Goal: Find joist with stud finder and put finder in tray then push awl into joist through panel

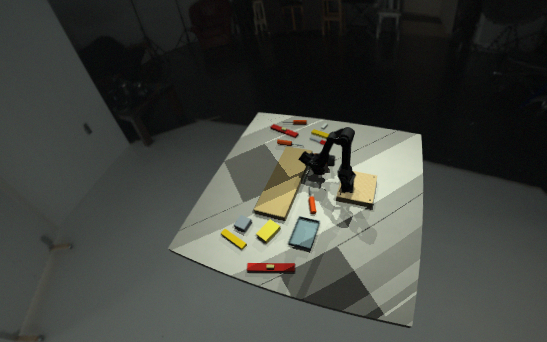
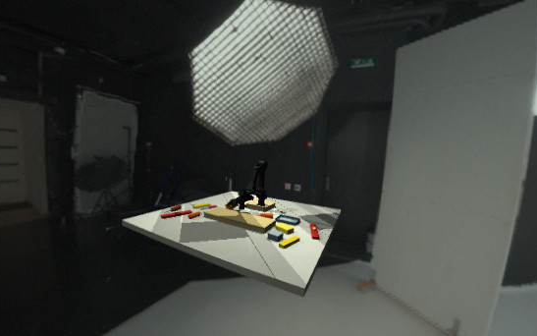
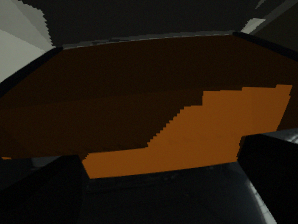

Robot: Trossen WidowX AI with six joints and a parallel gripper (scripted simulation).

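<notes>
The stud finder lies 2 cm behind my gripper tip and 1 cm below it. Also, from my gripper tip: blue-grey tray (2 cm ahead, 51 cm to the left, 5 cm below); then yellow block (20 cm ahead, 54 cm to the left, 5 cm below); then awl (3 cm behind, 3 cm to the right, 6 cm below).
</notes>
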